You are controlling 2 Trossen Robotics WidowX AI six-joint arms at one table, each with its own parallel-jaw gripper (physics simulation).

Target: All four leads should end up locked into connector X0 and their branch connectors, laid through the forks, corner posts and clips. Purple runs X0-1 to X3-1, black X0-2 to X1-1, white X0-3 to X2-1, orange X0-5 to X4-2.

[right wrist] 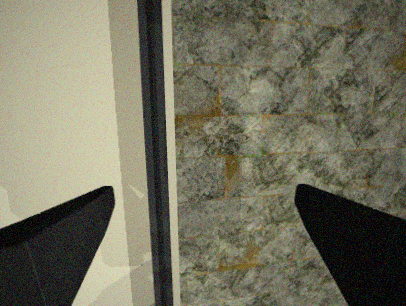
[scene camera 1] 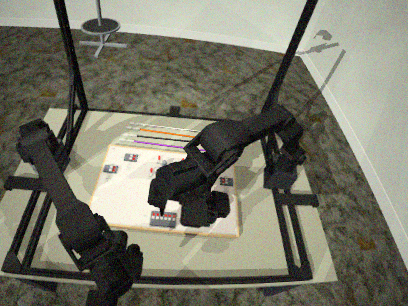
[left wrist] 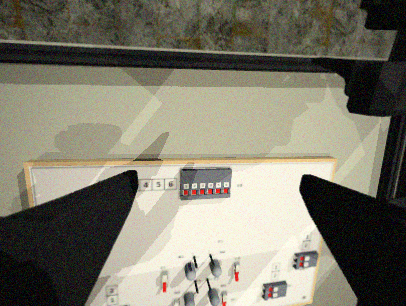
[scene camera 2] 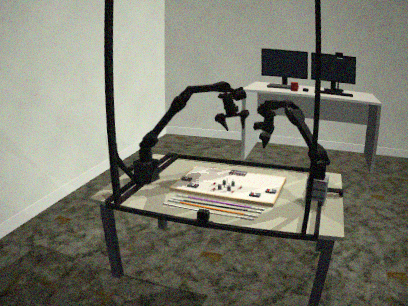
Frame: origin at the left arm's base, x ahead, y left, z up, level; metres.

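Seen in the pictures: left gripper, fingertip midpoint: (scene camera 1: 179, 217) (left wrist: 218, 180) (scene camera 2: 235, 129); right gripper, fingertip midpoint: (right wrist: 206, 193) (left wrist: 324, 13) (scene camera 2: 265, 144); left arm's base, link origin: (scene camera 1: 285, 165) (scene camera 2: 145, 160); right arm's base, link origin: (scene camera 2: 318, 176).
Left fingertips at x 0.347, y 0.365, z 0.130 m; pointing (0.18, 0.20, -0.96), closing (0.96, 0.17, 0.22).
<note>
Pixels of each thing's top centre, then the offset from my left fingertips to it. "*": a spot on its surface instead. Level surfaces: height alone.
- purple lead, surface spot: (scene camera 1: 152, 144) * dx +0.199, dy -0.402, dz -0.238 m
- black lead, surface spot: (scene camera 1: 162, 138) * dx +0.167, dy -0.446, dz -0.235 m
- orange lead, surface spot: (scene camera 1: 167, 133) * dx +0.155, dy -0.482, dz -0.235 m
- white lead, surface spot: (scene camera 1: 160, 127) * dx +0.196, dy -0.511, dz -0.238 m
- Connector X0, surface spot: (left wrist: 205, 183) (scene camera 1: 164, 219) * dx +0.056, dy -0.075, dz -0.213 m
- white board, top centre: (left wrist: 202, 249) (scene camera 1: 167, 187) (scene camera 2: 230, 182) dx +0.079, dy -0.207, dz -0.222 m
- table, surface height: dz -0.241 m
The purple lead (scene camera 1: 152, 144), black lead (scene camera 1: 162, 139), orange lead (scene camera 1: 167, 133) and white lead (scene camera 1: 160, 127) lie side by side on the table behind the board in scene camera 1, their right parts hidden by the left arm. Connector X0 (scene camera 1: 163, 219) (left wrist: 205, 183) has no lead in it. Branch connectors (scene camera 1: 131, 157) (left wrist: 274, 290), grey posts (left wrist: 215, 267) and red-and-white clips (left wrist: 236, 272) carry no visible lead. My left gripper (scene camera 2: 235, 128) (left wrist: 218, 180) is open and empty, high above the board. My right gripper (scene camera 2: 261, 135) (right wrist: 206, 193) is open and empty, high over the table's edge.
The white board (scene camera 1: 120, 200) (scene camera 2: 272, 187) with a wooden rim lies on the table (scene camera 1: 240, 260). A dark metal frame (scene camera 1: 215, 279) runs around the tabletop, with uprights at its corners. A small black box (scene camera 2: 203, 215) sits on the frame beside the leads.
</note>
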